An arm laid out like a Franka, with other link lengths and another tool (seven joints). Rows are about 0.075 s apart.
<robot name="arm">
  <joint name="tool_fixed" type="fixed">
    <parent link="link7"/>
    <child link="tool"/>
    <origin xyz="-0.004 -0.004 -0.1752" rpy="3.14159 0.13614 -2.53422"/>
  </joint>
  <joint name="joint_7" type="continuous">
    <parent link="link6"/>
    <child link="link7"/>
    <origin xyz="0.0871 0 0"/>
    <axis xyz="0 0 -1"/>
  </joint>
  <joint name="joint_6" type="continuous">
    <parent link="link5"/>
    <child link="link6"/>
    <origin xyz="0 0 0"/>
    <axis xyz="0 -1 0"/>
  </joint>
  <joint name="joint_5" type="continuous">
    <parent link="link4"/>
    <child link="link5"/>
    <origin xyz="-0.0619 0 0.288"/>
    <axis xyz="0 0 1"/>
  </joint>
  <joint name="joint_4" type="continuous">
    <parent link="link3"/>
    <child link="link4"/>
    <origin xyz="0.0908 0 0"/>
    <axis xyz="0 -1 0"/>
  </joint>
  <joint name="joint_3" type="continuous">
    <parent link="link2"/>
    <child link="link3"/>
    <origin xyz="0 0 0.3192"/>
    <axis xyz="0 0 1"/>
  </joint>
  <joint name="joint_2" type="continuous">
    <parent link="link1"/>
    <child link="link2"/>
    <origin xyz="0 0 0"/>
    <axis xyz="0 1 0"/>
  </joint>
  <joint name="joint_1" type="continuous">
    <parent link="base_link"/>
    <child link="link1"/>
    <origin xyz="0 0 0.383"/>
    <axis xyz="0 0 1"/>
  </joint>
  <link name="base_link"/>
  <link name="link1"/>
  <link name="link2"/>
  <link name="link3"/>
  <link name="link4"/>
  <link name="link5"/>
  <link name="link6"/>
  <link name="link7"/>
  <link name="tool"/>
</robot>
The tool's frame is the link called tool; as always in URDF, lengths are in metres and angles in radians. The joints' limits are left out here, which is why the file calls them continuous.
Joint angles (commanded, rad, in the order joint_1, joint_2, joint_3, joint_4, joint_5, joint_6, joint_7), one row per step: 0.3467, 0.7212, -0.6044, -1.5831, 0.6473, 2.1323, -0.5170; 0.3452, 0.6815, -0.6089, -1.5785, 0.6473, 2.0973, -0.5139; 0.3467, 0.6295, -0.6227, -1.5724, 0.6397, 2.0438, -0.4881; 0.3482, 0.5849, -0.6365, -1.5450, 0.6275, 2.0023, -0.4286; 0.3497, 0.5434, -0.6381, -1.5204, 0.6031, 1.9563, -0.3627; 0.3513, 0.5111, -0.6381, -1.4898, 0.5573, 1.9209, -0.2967; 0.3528, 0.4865, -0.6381, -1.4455, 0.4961, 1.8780, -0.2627; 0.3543, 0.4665, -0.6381, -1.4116, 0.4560, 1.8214, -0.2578; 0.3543, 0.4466, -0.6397, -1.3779, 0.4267, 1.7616, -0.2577; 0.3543, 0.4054, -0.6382, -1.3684, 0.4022, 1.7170, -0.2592; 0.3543, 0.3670, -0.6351, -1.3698, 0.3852, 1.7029, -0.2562; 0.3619, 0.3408, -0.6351, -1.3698, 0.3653, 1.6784, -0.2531; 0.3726, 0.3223, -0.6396, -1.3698, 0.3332, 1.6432, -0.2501; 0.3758, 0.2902, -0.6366, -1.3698, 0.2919, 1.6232, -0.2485
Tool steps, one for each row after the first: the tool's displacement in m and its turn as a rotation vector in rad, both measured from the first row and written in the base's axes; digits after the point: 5 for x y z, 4 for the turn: -0.00077, 0.00177, 0.02146, 0.0269, -0.0118, -0.0006; -0.00476, 0.00179, 0.05007, 0.0562, -0.0161, -0.0192; -0.00367, 0.00119, 0.08264, 0.0722, -0.0351, -0.0629; -0.00597, 0.00501, 0.11014, 0.0853, -0.0359, -0.0986; -0.00769, 0.00578, 0.13483, 0.0698, -0.0371, -0.1274; -0.00930, 0.00507, 0.15940, 0.0325, -0.0402, -0.1188; -0.01484, 0.00643, 0.17695, 0.0138, -0.0267, -0.0927; -0.02150, 0.00701, 0.19448, 0.0032, -0.0135, -0.0698; -0.03227, 0.00599, 0.21523, 0.0057, -0.0123, -0.0539; -0.03983, 0.00406, 0.23272, 0.0088, -0.0282, -0.0500; -0.04768, 0.00550, 0.24347, 0.0058, -0.0238, -0.0397; -0.05712, 0.00525, 0.24936, -0.0109, 0.0002, -0.0285; -0.06648, 0.00096, 0.26239, -0.0332, -0.0002, -0.0195
